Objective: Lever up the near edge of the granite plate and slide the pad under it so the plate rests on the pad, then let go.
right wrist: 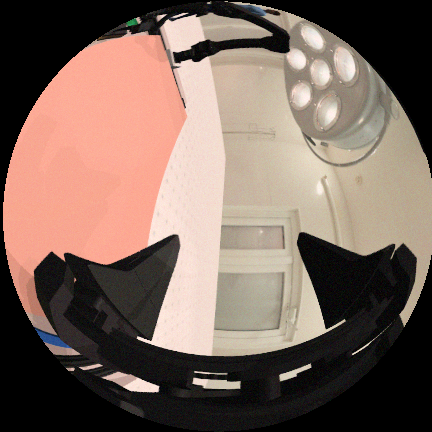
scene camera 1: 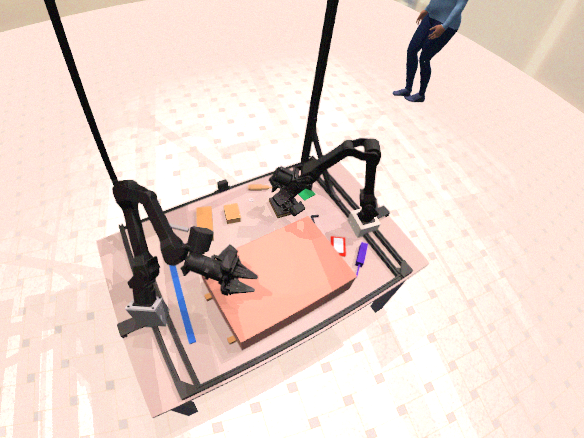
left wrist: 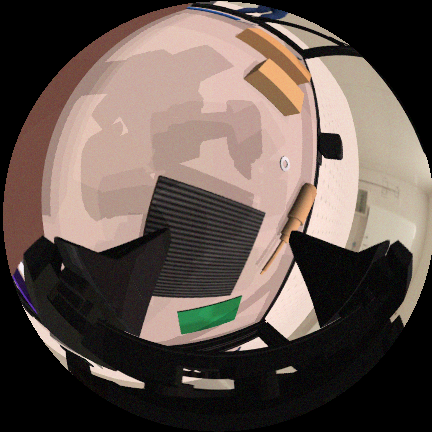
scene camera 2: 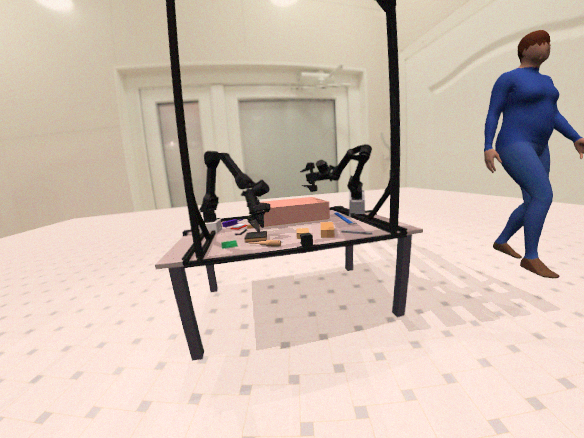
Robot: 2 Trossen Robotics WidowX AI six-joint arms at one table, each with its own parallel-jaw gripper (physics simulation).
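Places are measured from the left arm's base along level axes (x ahead, y left, z up), in millimetres.
Pixels of known places: left gripper, fingertip midpoint: (left wrist: 232, 235) (scene camera 2: 261, 230); right gripper, fingertip midpoint: (right wrist: 241, 239) (scene camera 1: 256, 284) (scene camera 2: 301, 178); left arm's base at its link origin: (right wrist: 176, 57) (scene camera 1: 365, 217) (scene camera 2: 210, 221); right arm's base at its link origin: (scene camera 1: 144, 302) (scene camera 2: 356, 196).
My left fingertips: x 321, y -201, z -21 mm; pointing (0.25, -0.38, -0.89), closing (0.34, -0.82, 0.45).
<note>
For each thing: its top centre in the pictures, then the offset to it from my left fingertips.
- large thick salmon-coloured slab at its top centre: (right wrist: 117, 115) (scene camera 1: 278, 272) (scene camera 2: 286, 202) 132 mm ahead, 360 mm left, 78 mm up
- ribbed dark pad at its top centre: (left wrist: 203, 255) (scene camera 1: 284, 203) (scene camera 2: 256, 234) 27 mm back, 4 mm left, 21 mm down
- wooden-handled tool at its top centre: (left wrist: 297, 231) (scene camera 2: 263, 240) (scene camera 1: 264, 185) 23 mm ahead, 116 mm right, 16 mm down
- green card at its top centre: (left wrist: 210, 317) (scene camera 1: 303, 190) (scene camera 2: 229, 244) 146 mm back, 62 mm right, 41 mm down
- blue strip at its top centre: (scene camera 1: 178, 293) 484 mm ahead, 293 mm left, 23 mm down
- purple tool at its top centre: (scene camera 1: 361, 258) (scene camera 2: 233, 219) 223 mm back, 361 mm left, 13 mm down
The granite plate, a large thick salmon-coloured slab (scene camera 1: 300, 280) (scene camera 2: 300, 212) (left wrist: 22, 150) (right wrist: 100, 150), lies over much of the table. The ribbed dark pad (scene camera 1: 275, 209) (scene camera 2: 256, 237) (left wrist: 210, 250) lies flat on the table, apart from the plate. My left gripper (scene camera 1: 287, 206) (scene camera 2: 259, 229) (left wrist: 232, 235) is open and empty, low over the pad; one finger overlaps the pad's edge in the left wrist view. The exact gap between fingers and pad cannot be told. My right gripper (scene camera 1: 255, 283) (scene camera 2: 303, 178) (right wrist: 241, 239) is open and empty, above the plate.
Two wooden blocks (scene camera 1: 204, 217) (scene camera 1: 232, 213), a wooden-handled tool (scene camera 1: 258, 187) (left wrist: 302, 202) and a green card (scene camera 1: 306, 194) (left wrist: 210, 315) lie around the pad. Small wooden pieces (scene camera 1: 208, 296) (scene camera 1: 231, 340) show at the plate's left edge, near a blue strip (scene camera 1: 182, 305). A purple tool (scene camera 1: 361, 254) lies right.
</note>
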